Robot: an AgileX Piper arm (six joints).
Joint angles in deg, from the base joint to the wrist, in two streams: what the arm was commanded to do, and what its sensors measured. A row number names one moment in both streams.
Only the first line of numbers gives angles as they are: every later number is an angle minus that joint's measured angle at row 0.
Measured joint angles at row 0:
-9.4, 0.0, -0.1, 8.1, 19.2, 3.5
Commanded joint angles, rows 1 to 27:
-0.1, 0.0, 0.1, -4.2, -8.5, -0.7
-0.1, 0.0, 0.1, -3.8, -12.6, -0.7
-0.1, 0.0, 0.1, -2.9, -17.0, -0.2
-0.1, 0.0, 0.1, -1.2, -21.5, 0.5
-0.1, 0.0, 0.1, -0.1, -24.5, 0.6
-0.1, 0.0, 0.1, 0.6, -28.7, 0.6
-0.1, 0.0, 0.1, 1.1, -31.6, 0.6
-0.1, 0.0, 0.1, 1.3, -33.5, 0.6
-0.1, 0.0, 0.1, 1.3, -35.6, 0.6
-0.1, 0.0, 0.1, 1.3, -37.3, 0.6
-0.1, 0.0, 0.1, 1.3, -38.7, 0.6
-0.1, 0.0, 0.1, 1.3, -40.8, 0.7
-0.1, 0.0, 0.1, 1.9, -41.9, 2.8
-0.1, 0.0, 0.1, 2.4, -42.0, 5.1
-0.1, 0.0, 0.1, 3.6, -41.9, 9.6
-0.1, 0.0, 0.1, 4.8, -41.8, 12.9
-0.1, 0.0, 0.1, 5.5, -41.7, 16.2
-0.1, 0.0, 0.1, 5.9, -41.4, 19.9
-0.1, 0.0, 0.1, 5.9, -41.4, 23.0
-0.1, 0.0, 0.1, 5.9, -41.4, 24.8
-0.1, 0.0, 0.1, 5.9, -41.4, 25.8
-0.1, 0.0, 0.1, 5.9, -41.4, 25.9
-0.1, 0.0, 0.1, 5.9, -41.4, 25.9
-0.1, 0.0, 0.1, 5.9, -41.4, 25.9
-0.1, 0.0, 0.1, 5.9, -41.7, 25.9
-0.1, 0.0, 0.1, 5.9, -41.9, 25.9
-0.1, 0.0, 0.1, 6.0, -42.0, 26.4
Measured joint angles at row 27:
0.0, 0.0, 0.0, 5.9, -40.9, 25.2
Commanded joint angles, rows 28 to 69:
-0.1, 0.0, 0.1, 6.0, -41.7, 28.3
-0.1, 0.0, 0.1, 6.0, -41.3, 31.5
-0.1, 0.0, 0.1, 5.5, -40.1, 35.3
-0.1, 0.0, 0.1, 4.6, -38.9, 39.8
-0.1, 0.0, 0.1, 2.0, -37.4, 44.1
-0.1, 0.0, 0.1, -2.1, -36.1, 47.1
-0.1, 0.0, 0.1, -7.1, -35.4, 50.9
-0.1, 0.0, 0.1, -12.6, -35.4, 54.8
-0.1, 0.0, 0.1, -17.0, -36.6, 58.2
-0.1, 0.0, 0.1, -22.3, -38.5, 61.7
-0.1, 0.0, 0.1, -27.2, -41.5, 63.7
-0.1, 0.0, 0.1, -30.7, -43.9, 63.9
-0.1, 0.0, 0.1, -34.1, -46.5, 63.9
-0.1, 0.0, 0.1, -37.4, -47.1, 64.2
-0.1, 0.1, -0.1, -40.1, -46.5, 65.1
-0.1, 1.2, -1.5, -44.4, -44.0, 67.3
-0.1, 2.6, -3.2, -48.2, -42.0, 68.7
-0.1, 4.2, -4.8, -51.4, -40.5, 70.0
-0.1, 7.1, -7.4, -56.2, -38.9, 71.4
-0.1, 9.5, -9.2, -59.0, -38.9, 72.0
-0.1, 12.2, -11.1, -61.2, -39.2, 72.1
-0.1, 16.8, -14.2, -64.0, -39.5, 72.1
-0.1, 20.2, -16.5, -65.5, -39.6, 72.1
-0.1, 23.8, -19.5, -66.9, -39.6, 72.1
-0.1, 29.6, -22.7, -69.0, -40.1, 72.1
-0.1, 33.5, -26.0, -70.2, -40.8, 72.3
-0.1, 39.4, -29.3, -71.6, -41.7, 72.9
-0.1, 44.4, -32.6, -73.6, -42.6, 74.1
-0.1, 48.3, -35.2, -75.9, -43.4, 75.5
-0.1, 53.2, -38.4, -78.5, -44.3, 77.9
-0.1, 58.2, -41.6, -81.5, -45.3, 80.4
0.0, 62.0, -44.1, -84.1, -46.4, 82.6
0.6, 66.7, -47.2, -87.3, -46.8, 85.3
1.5, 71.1, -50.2, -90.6, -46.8, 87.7
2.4, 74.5, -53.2, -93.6, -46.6, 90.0
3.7, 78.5, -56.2, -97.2, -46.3, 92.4
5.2, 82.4, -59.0, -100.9, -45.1, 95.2
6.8, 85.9, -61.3, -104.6, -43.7, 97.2
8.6, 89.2, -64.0, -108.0, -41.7, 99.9
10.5, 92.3, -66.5, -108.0, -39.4, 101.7
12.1, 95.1, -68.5, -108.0, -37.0, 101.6
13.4, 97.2, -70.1, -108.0, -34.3, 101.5
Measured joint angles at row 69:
8.2, 88.5, -63.1, -103.8, -41.5, 98.0
